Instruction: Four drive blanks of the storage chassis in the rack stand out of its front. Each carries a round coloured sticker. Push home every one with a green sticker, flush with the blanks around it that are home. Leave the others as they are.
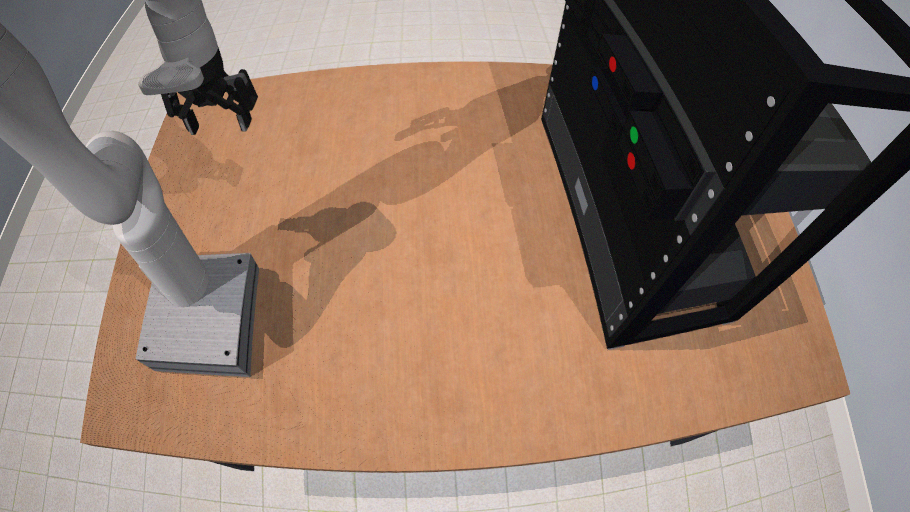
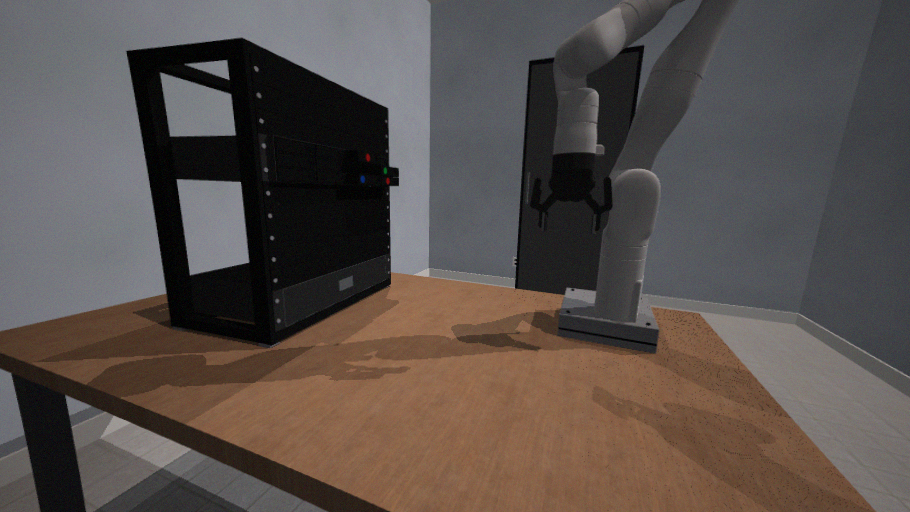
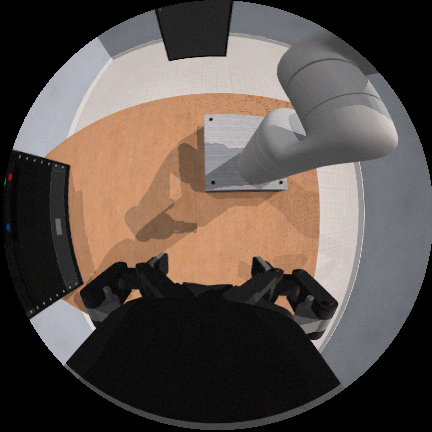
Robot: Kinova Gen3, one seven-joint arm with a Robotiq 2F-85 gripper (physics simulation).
Labels:
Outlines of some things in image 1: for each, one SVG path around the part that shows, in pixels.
My gripper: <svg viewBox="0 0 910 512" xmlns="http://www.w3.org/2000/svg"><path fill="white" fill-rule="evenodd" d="M219 47L214 57L200 67L204 77L203 83L196 89L178 92L186 98L183 105L179 102L177 92L161 94L167 115L169 117L178 116L182 119L186 130L191 135L196 135L199 129L199 123L194 111L190 109L192 103L198 107L216 106L218 104L224 109L232 110L236 113L242 132L247 131L252 120L250 111L253 110L258 98L246 70L241 69L238 74L231 76L224 71Z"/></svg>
A black rack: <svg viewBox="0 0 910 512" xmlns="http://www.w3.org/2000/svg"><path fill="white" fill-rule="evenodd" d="M845 0L910 68L910 27L882 0ZM565 0L541 120L576 224L608 350L720 324L734 323L801 268L910 170L910 124L871 162L845 121L833 106L833 104L910 112L910 77L823 63L808 43L769 0ZM717 304L717 307L652 320L660 313L711 303ZM825 209L760 274L755 276L735 225L741 216Z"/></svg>

